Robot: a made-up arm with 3 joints.
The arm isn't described. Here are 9 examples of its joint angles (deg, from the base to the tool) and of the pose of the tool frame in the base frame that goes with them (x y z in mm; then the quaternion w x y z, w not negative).
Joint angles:
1: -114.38 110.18 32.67
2: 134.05 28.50 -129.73
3: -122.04 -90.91 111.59
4: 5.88 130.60 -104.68
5: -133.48 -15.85 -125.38
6: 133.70 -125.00 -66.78
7: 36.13 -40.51 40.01
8: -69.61 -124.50 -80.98
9: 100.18 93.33 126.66
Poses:
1: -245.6 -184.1 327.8 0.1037 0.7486 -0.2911 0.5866
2: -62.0 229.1 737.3 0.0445 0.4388 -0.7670 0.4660
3: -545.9 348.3 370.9 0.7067 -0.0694 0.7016 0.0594
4: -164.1 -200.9 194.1 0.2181 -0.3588 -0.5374 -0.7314
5: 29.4 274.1 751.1 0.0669 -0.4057 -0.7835 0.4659
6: -214.8 -27.4 312.4 0.6004 0.5811 0.5248 -0.1626
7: 341.3 146.2 515.4 0.8014 0.4060 0.2097 -0.3860
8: 243.1 139.1 281.3 0.0372 0.6324 -0.3801 -0.6740
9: 302.5 439.4 346.5 0.6962 0.1430 -0.6799 0.1807
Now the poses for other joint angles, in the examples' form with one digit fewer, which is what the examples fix.
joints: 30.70 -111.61 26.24
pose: 304 144 334 0.478 0.336 0.743 -0.326
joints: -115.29 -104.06 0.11
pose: -208 36 367 0.330 -0.666 0.422 0.519
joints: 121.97 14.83 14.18
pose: 171 -168 460 0.491 -0.053 -0.169 -0.853
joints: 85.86 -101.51 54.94
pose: 368 -291 329 0.168 0.682 0.304 -0.644
